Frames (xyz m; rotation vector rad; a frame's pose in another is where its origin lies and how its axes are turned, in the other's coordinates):
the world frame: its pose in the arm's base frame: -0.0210 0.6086 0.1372 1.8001 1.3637 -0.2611
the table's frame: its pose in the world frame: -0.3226 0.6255 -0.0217 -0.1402 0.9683 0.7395
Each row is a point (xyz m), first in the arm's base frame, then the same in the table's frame.
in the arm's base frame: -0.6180 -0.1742 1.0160
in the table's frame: -0.5642 0.0834 -1.0573
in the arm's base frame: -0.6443 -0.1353 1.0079
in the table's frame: -0.5469 0.0416 -1.0722
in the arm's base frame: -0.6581 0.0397 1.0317
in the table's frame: -0.4025 -0.0596 -1.0891
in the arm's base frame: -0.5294 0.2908 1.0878
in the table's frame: -0.1343 -0.1207 -1.0050
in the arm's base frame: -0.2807 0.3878 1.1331
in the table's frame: 0.0480 -0.0353 -0.8239
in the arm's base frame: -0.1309 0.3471 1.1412
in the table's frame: 0.0703 0.0663 -0.7083
